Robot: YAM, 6 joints.
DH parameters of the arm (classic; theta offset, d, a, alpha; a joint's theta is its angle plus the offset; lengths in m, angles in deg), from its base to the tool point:
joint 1: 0 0.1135 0.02 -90
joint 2: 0 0 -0.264 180
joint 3: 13.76 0 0.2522 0
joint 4: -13.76 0 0.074 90
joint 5: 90 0 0 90
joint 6: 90 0.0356 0 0
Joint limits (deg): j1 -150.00..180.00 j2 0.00..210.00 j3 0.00..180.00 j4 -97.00..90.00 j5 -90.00..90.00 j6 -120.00..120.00
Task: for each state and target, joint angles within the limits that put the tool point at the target. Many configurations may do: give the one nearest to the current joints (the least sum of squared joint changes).
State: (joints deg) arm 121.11 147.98 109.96 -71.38 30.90 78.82
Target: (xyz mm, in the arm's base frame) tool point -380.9 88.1 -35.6
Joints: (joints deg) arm 169.31 157.45 102.65 -72.01 26.53 78.82
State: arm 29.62 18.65 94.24 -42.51 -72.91 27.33
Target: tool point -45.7 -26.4 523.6
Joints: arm 63.95 31.58 91.21 -40.91 -55.86 27.33
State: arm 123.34 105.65 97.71 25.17 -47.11 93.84
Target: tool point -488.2 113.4 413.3
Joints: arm 164.12 121.66 116.62 26.69 -43.56 93.84
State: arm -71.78 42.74 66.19 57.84 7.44 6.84
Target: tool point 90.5 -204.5 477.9
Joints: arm -65.14 63.97 60.27 53.15 6.25 6.84
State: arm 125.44 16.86 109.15 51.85 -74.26 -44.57
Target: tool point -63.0 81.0 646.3
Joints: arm 109.51 69.45 107.33 43.34 -65.27 -44.57
